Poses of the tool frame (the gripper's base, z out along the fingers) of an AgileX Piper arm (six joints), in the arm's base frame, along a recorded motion.
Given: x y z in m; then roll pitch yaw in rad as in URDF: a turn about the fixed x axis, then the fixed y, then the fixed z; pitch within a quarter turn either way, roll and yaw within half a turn.
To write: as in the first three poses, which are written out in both.
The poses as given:
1: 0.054, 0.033, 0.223, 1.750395, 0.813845, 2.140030
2: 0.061, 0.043, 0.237, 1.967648, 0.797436, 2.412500
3: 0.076, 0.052, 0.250, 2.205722, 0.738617, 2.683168
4: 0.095, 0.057, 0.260, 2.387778, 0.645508, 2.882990
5: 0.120, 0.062, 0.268, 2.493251, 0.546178, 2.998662
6: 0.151, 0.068, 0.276, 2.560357, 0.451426, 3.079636
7: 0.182, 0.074, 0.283, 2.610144, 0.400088, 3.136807
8: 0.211, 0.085, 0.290, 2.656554, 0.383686, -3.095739
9: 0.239, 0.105, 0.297, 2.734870, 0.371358, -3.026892
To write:
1:
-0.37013, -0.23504, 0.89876, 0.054
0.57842, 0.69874, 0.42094, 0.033
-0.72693, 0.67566, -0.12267, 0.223
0, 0, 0, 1

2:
-0.52096, -0.23469, 0.82068, 0.061
0.46537, 0.72791, 0.50356, 0.043
-0.71557, 0.64425, -0.27000, 0.237
0, 0, 0, 1

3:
-0.66306, -0.22361, 0.71439, 0.076
0.32721, 0.77176, 0.54527, 0.052
-0.67327, 0.59530, -0.43855, 0.250
0, 0, 0, 1

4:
-0.77223, -0.21161, 0.59906, 0.095
0.20428, 0.81014, 0.54950, 0.057
-0.60160, 0.54671, -0.58239, 0.260
0, 0, 0, 1

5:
-0.84580, -0.19692, 0.49582, 0.120
0.12172, 0.83364, 0.53873, 0.062
-0.51943, 0.51601, -0.68112, 0.268
0, 0, 0, 1

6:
-0.89810, -0.18732, 0.39791, 0.151
0.05571, 0.84901, 0.52543, 0.068
-0.43625, 0.49406, -0.75206, 0.276
0, 0, 0, 1

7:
-0.92102, -0.19326, 0.33820, 0.182
0.00441, 0.86301, 0.50517, 0.074
-0.38950, 0.46676, -0.79399, 0.283
0, 0, 0, 1

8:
-0.92632, -0.21490, 0.30944, 0.211
-0.04250, 0.87573, 0.48093, 0.085
-0.37434, 0.43234, -0.82033, 0.290
0, 0, 0, 1

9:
-0.92571, -0.24773, 0.28581, 0.239
-0.10665, 0.89596, 0.43115, 0.105
-0.36288, 0.36864, -0.85582, 0.297
0, 0, 0, 1

